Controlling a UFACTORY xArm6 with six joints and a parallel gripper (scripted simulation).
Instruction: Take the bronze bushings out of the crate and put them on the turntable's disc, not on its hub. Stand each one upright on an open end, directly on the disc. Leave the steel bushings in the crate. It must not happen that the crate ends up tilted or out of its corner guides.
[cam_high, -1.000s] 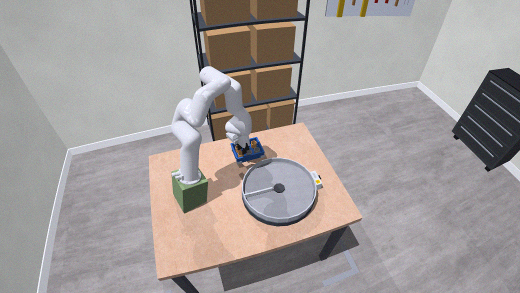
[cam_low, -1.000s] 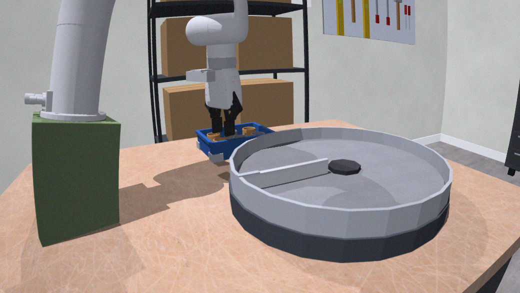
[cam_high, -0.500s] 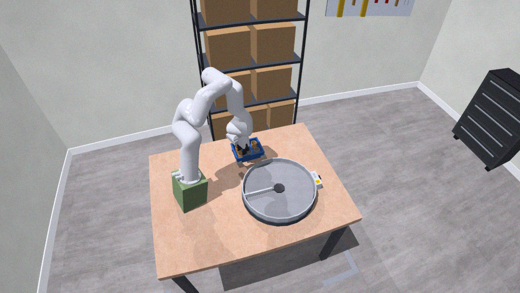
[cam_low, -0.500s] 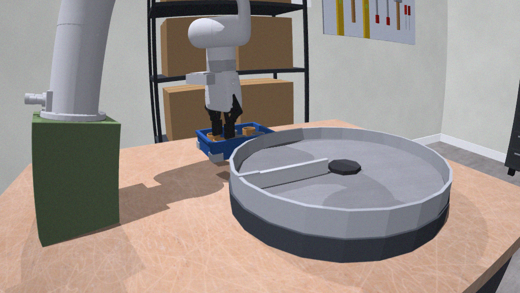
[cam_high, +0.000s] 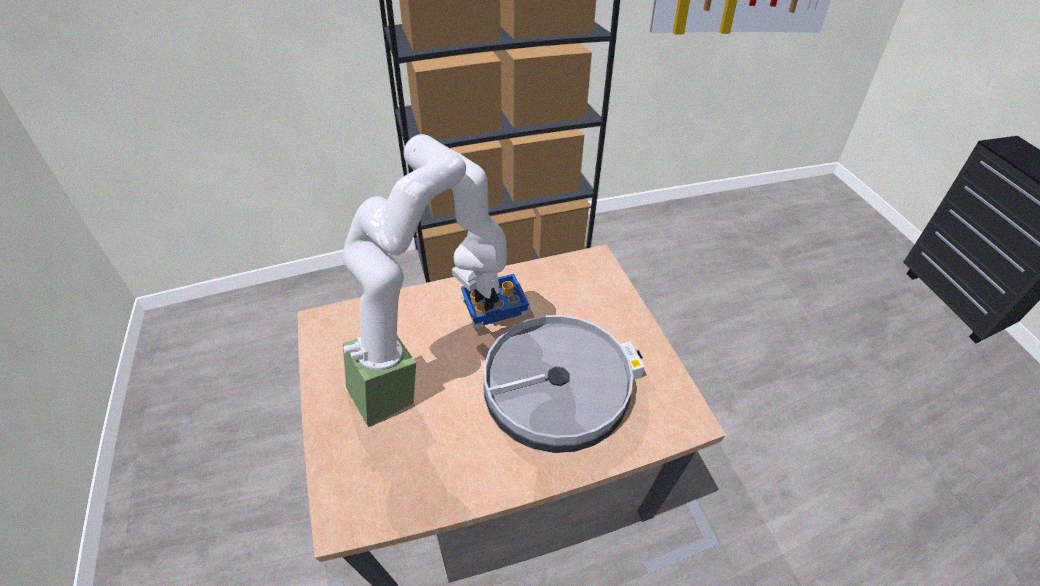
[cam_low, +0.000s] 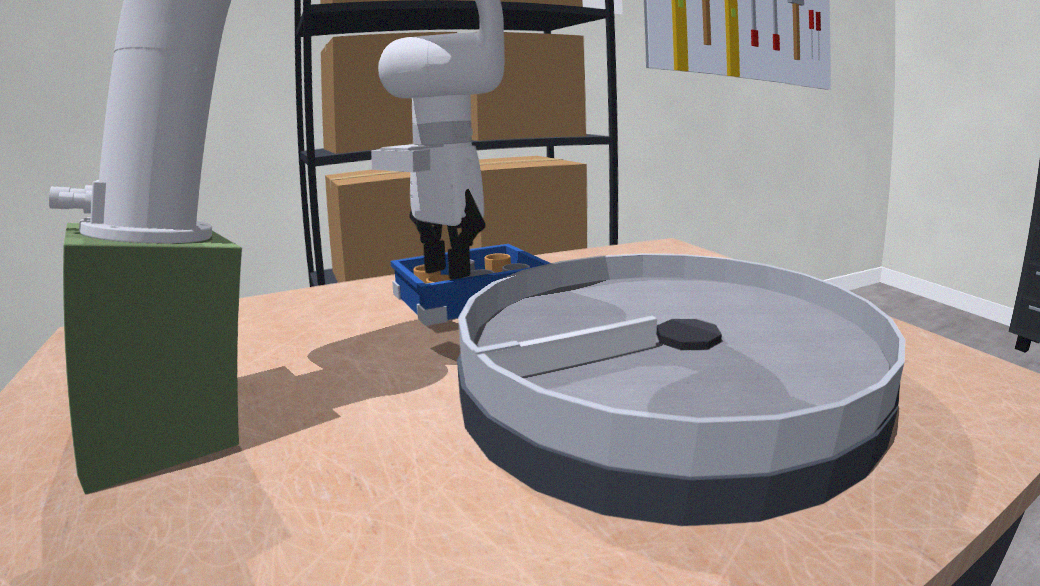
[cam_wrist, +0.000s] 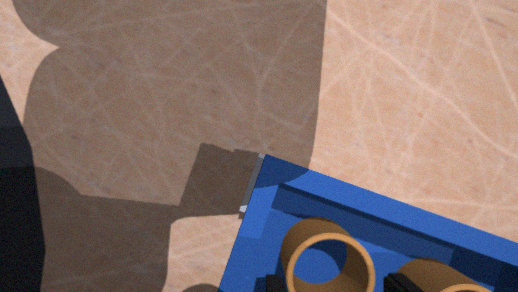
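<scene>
Right now my hand is 5 cm short of the blue crate, 4 cm above it and 2 cm to the right of it. From my hand the other things lie so: turntable disc: 36 cm to the right, 6 cm ahead, 1 cm below.
</scene>
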